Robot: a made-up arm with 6 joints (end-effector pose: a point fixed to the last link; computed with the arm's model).
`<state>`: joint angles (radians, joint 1 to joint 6).
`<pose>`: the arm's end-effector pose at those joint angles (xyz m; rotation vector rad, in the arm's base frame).
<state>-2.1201 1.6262 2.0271 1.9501 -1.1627 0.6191</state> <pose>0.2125 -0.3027 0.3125 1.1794 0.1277 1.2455</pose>
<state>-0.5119 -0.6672 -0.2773 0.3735 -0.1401 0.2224</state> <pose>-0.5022 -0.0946 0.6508 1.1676 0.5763 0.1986</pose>
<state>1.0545 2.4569 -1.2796 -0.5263 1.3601 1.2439</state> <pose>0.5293 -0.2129 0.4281 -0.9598 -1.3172 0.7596</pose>
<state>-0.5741 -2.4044 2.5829 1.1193 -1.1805 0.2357</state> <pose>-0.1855 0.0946 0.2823 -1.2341 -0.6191 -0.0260</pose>
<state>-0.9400 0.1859 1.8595 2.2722 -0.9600 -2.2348</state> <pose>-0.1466 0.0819 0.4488 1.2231 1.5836 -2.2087</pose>
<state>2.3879 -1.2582 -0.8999 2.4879 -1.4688 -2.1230</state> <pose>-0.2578 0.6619 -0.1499 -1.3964 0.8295 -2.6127</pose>
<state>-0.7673 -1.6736 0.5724 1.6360 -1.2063 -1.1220</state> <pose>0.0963 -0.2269 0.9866 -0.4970 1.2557 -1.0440</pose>
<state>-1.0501 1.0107 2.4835 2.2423 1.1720 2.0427</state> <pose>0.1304 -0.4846 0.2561 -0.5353 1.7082 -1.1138</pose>
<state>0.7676 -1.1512 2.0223 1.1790 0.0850 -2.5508</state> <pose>0.1419 -0.0807 0.0984 1.7750 -1.4525 1.6437</pose>
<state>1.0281 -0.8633 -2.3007 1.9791 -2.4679 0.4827</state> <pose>-0.2700 -0.2506 0.8500 0.5564 0.0073 -1.1456</pose>
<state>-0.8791 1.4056 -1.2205 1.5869 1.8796 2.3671</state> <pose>-0.1268 0.4673 -0.7098 1.2176 1.9229 0.1183</pose>
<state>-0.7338 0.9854 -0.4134 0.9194 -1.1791 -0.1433</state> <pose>-0.4984 0.3774 -0.3050 1.4933 -1.8805 -0.4764</pose>
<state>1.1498 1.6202 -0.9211 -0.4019 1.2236 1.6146</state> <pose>0.2959 -0.6169 0.1516 -0.5143 -0.3260 0.4805</pose>
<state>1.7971 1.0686 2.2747 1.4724 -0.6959 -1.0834</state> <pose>-0.0657 0.1132 -0.0688 0.8309 -2.0611 -0.9038</pose>
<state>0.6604 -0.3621 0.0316 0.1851 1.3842 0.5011</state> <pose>-0.6760 0.2269 -0.0072 0.0843 1.4892 -0.8916</pose>
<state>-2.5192 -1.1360 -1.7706 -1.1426 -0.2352 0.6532</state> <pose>-0.2203 -0.1465 -0.5384 -1.8862 1.9037 -0.8945</pose>
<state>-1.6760 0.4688 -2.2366 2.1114 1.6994 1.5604</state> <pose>-0.4183 0.2285 -0.5558 -0.7316 2.0142 1.6171</pose>
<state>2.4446 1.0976 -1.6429 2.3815 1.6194 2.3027</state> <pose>-0.4602 0.0979 0.9601 -0.4142 -0.1518 -2.9908</pose>
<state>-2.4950 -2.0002 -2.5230 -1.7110 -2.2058 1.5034</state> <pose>0.0752 0.3450 -0.4389 0.3606 1.3429 1.0340</pose>
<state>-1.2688 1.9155 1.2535 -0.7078 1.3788 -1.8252</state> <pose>0.3770 -0.0144 0.5927 0.6842 0.4897 -0.0229</pose>
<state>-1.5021 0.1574 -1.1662 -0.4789 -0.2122 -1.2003</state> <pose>-0.9047 0.0671 0.1434 -0.1397 -1.2641 -0.3293</pose>
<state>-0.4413 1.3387 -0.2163 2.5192 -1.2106 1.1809</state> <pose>0.0468 0.5517 -0.3056 -1.8539 0.4954 -0.4291</pose>
